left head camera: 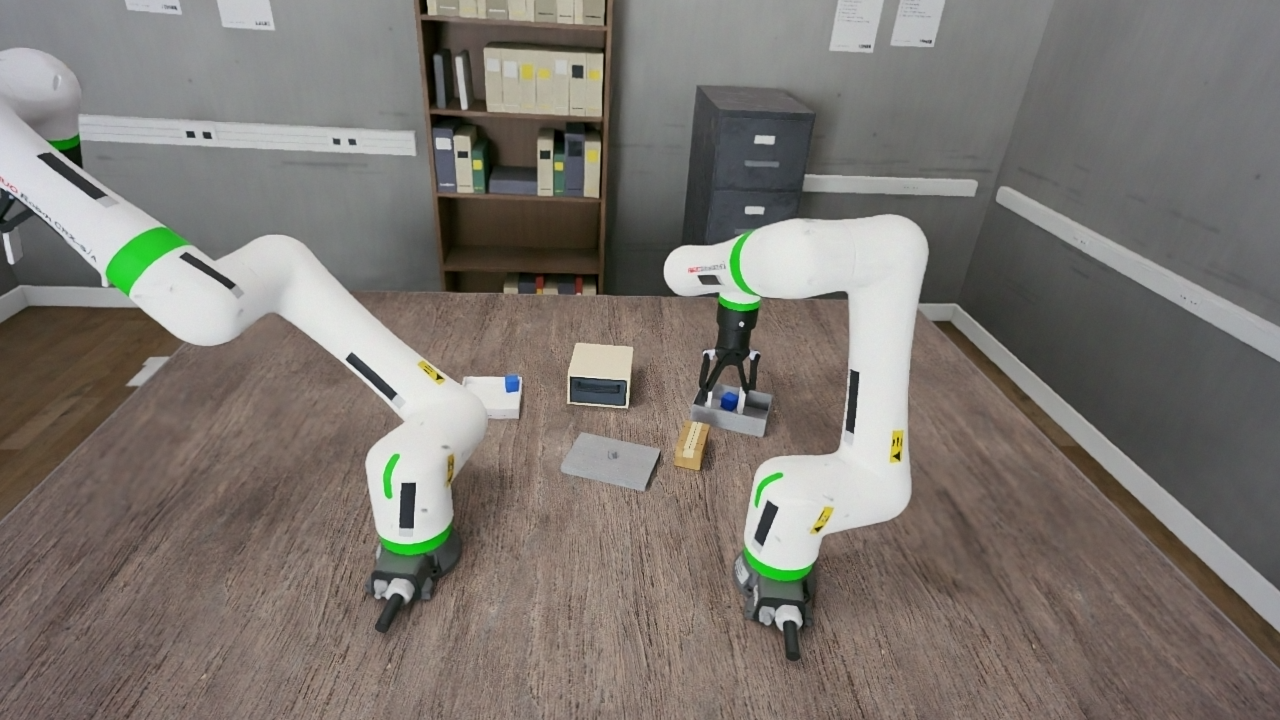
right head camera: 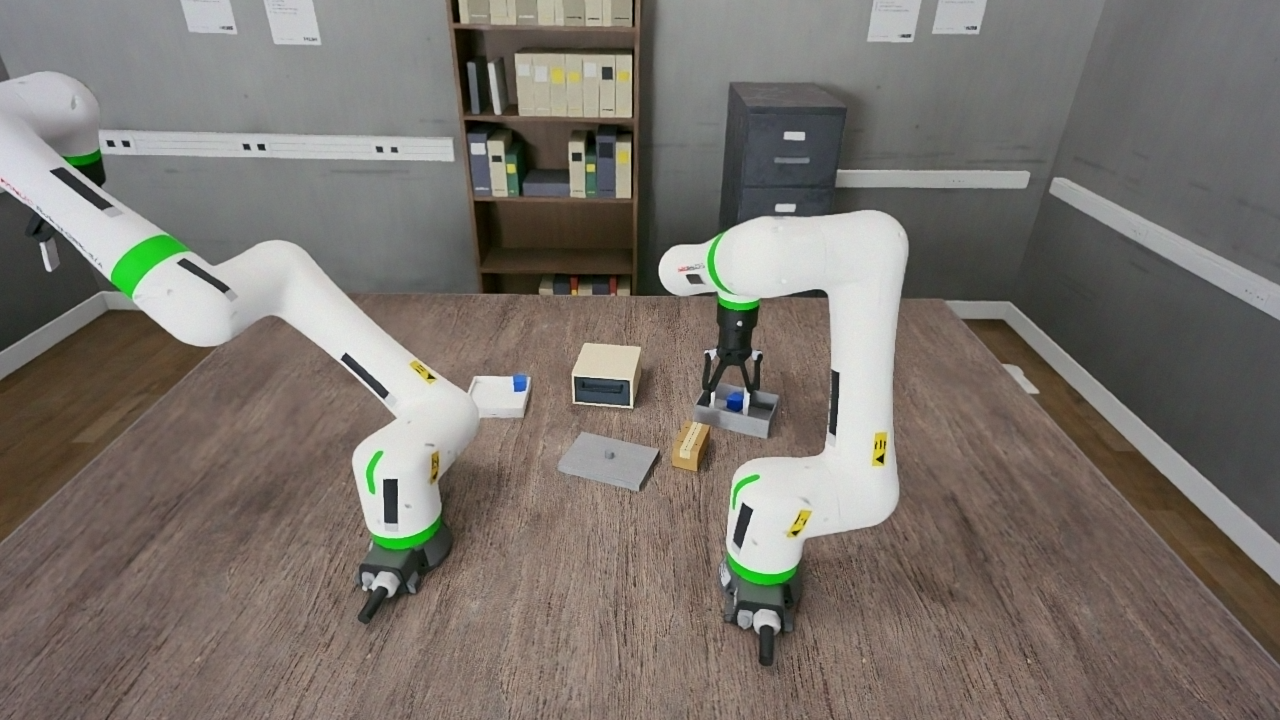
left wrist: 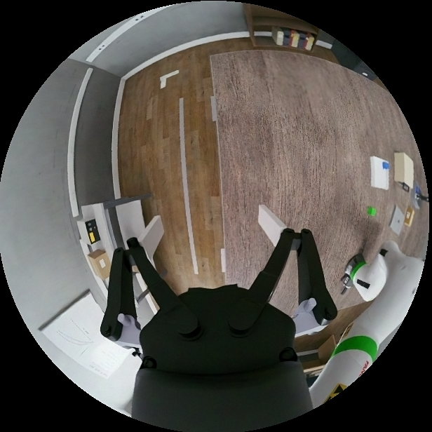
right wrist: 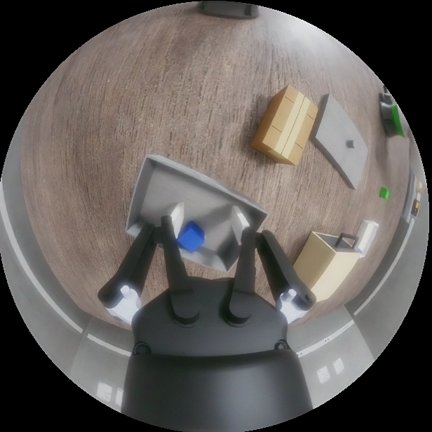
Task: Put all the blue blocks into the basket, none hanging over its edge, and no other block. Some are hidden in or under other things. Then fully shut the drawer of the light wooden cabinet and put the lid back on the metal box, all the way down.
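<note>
The white basket [left head camera: 494, 411] [right head camera: 502, 411] [left wrist: 379, 177] has a blue block [left head camera: 511, 383] [right head camera: 519, 383] [left wrist: 385, 165] at its back right corner. The open grey metal box [left head camera: 754, 421] [right head camera: 759, 422] [right wrist: 158, 192] holds another blue block [left head camera: 729, 401] [right head camera: 734, 401] [right wrist: 191, 237]. My right gripper [left head camera: 725, 400] [right head camera: 730, 400] [right wrist: 207, 211] is open inside the box; the block is near one finger. The grey lid [left head camera: 588, 460] [right head camera: 586, 458] [right wrist: 336, 137] lies on the table. The light cabinet [left head camera: 600, 361] [right head camera: 607, 360] [right wrist: 320, 265] has its dark drawer in; I cannot tell if fully shut. My left gripper [left wrist: 209, 218] is open, away from the objects.
A cardboard box [left head camera: 691, 446] [right head camera: 690, 447] [right wrist: 285, 128] lies between the lid and the metal box. A green block [left wrist: 371, 211] [right wrist: 384, 193] is on the table left of the lid, hidden behind the left arm in the head views. The left arm reaches out at the far left.
</note>
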